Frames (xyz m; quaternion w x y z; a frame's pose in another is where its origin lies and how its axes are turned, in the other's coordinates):
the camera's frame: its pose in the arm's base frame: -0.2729 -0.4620 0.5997 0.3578 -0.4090 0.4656 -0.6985
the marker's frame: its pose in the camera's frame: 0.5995 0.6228 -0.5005 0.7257 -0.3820 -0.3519 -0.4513
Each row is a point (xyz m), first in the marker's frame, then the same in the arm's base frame.
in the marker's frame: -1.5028 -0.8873 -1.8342
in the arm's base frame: -2.3637 0.9924 0.5605
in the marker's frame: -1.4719 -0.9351 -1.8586
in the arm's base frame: -2.3333 1.0237 0.6046
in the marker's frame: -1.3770 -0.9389 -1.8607
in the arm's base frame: -2.2768 0.9809 0.6678
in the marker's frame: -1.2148 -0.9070 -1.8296
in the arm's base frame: -2.1811 0.8662 0.7451
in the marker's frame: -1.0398 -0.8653 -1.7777
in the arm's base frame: -2.0711 0.7311 0.8138
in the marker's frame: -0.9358 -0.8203 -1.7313
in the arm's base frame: -2.0078 0.6297 0.8404
